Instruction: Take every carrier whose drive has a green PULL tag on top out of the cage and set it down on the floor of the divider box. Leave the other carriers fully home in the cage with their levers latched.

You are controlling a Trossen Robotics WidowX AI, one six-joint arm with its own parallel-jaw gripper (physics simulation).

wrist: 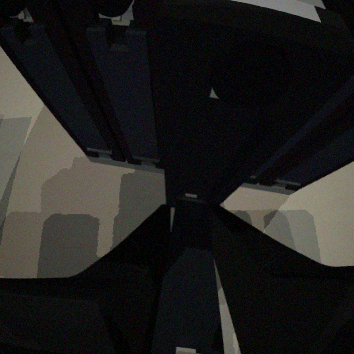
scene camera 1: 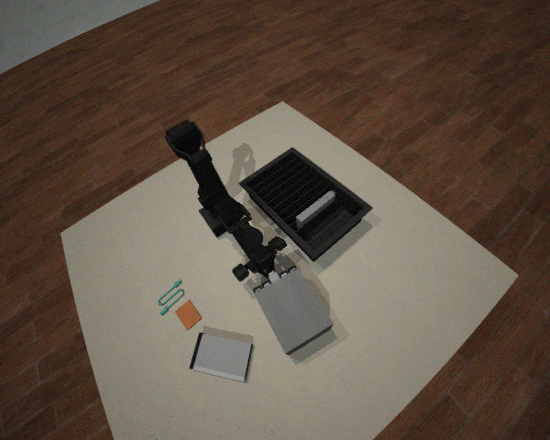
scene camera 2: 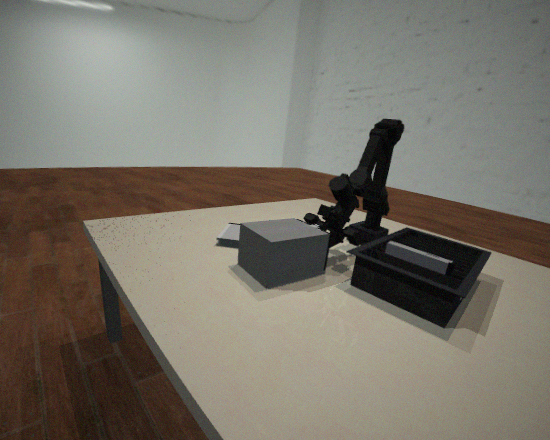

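Pixels of known places: gripper, fingertip midpoint: [wrist: 188,211]; arm's base at its link origin: [scene camera 2: 371,226].
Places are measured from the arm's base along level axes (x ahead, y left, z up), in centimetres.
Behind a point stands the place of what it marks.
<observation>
The grey drive cage [scene camera 1: 295,312] {y 1.1, x 48.7, z 5.9 cm} [scene camera 2: 282,253] {y 7.9, x 53.5, z 2.5 cm} stands on the table with its open front toward the arm. Carrier fronts [scene camera 1: 282,275] {y 4.4, x 37.9, z 5.5 cm} show at its front edge, and in the wrist view as dark bars [wrist: 119,105] {y 5.5, x 37.0, z 0.9 cm} with small latches. My gripper [scene camera 1: 271,271] {y 2.4, x 33.9, z -2.7 cm} [scene camera 2: 322,224] [wrist: 188,211] {y 2.4, x 33.9, z -2.7 cm} is at the cage front, shut on a dark carrier lever [wrist: 189,253] {y 2.5, x 31.9, z -0.2 cm} that runs between the fingers. The black divider box [scene camera 1: 278,220] {y 14.8, x 20.5, z 3.2 cm} [scene camera 2: 404,292] {y 30.8, x 35.6, z -1.9 cm} stands to the right, with one grey carrier [scene camera 1: 315,209] {y 26.6, x 25.7, z 4.9 cm} [scene camera 2: 417,257] {y 28.3, x 26.0, z 3.8 cm} lying on its floor.
A grey notebook [scene camera 1: 222,355] {y -23.2, x 44.7, z -3.4 cm} [scene camera 2: 230,233] {y -23.1, x 48.1, z -3.4 cm}, an orange pad [scene camera 1: 188,314] {y -27.4, x 26.8, z -5.5 cm} and teal clips [scene camera 1: 170,297] {y -30.5, x 17.7, z -5.5 cm} lie left of the cage. The arm's base [scene camera 1: 214,220] {y -3.1, x 3.7, z 0.0 cm} stands between the cage and the divider box's far end.
</observation>
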